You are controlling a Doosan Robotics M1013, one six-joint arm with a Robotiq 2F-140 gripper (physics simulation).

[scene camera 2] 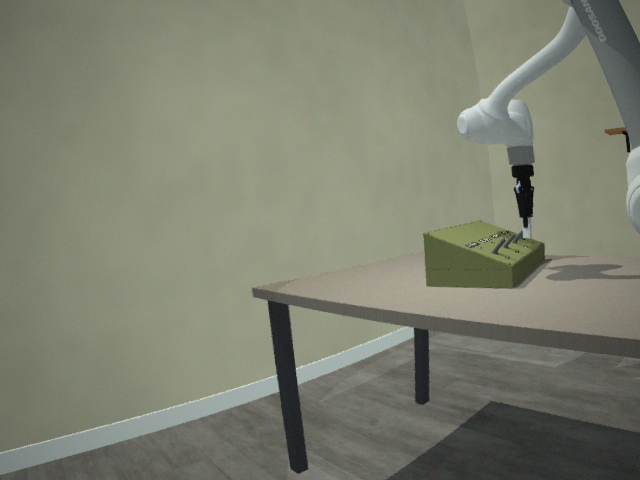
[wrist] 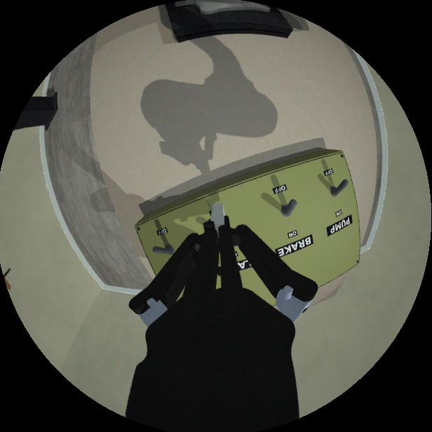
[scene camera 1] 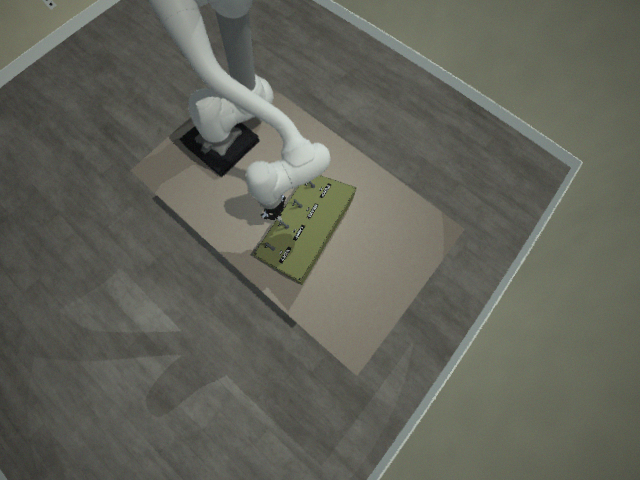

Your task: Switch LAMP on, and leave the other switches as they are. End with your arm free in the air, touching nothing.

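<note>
The green sloped switch box stands on the table. The LAMP label is partly covered by my fingers in the wrist view. The LAMP lever shows beside the gripper in scene camera 1. In the wrist view it is hidden behind the fingers, so its exact position and any contact cannot be told. My gripper is shut and empty. It points down with its tips low over the box's lower, OFF-side edge, near the LAMP lever.
The BRAKE lever and the PUMP lever stand to one side of the gripper. Another lever stands on the other side. The arm's black base plate is on the table.
</note>
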